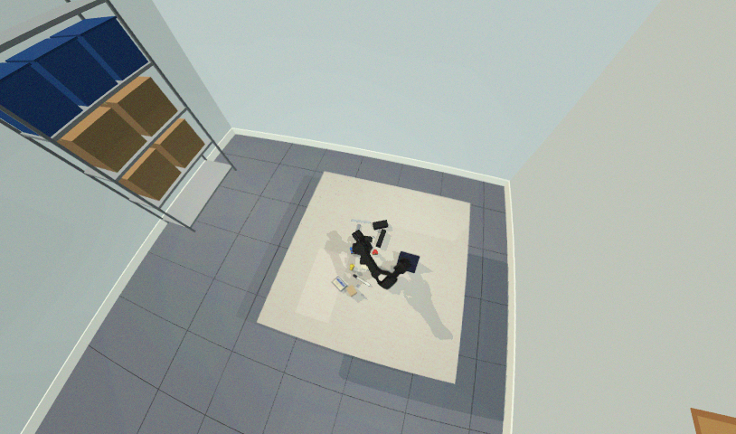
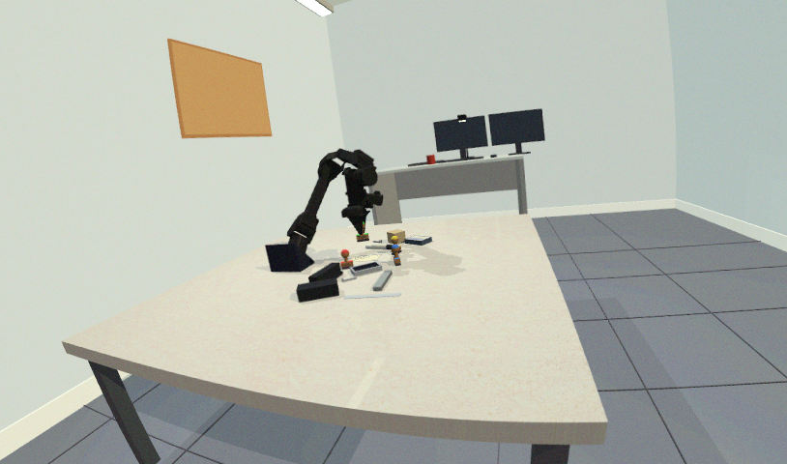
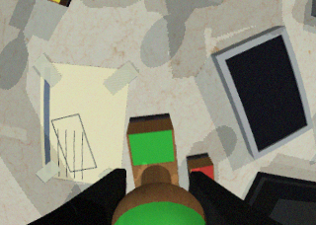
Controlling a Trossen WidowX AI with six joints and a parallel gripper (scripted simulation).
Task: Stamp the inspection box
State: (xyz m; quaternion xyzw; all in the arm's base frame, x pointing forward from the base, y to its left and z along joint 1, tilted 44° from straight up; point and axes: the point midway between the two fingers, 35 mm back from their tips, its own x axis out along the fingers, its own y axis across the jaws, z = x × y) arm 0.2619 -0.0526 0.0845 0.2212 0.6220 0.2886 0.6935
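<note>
Now: gripper tip 10 cm above the pale card, 5 cm to the right of it and 2 cm past it. Round my gripper tip: blue-knobbed stamp: 12 cm ahead, 8 cm below, 3 cm to the right; red-knobbed stamp: 8 cm below, 5 cm to the right, 5 cm behind; ink pad: 10 cm below, 9 cm to the right, 3 cm ahead.
</note>
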